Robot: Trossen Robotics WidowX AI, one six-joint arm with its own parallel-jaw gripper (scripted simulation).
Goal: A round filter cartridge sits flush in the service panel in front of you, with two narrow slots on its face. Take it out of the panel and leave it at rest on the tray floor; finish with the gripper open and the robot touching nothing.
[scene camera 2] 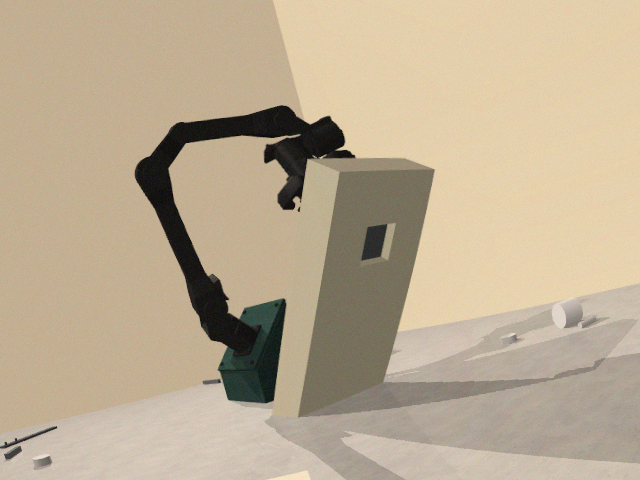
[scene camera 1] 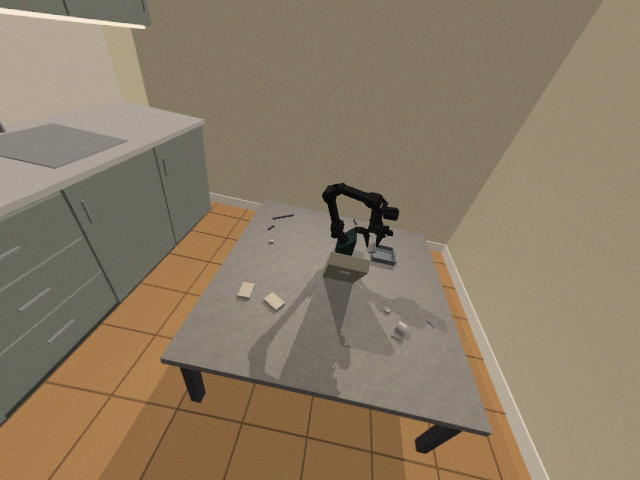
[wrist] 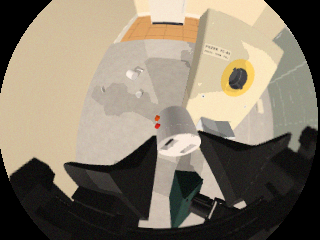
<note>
In view: the gripper (wrist: 176,136), a filter cartridge (wrist: 176,134) and a service panel (scene camera 2: 360,223).
The service panel also shows in scene camera 1 (scene camera 1: 346,268) and in the wrist view (wrist: 233,63). Scene camera 2 misses the filter cartridge, which is hidden by the service panel.
</note>
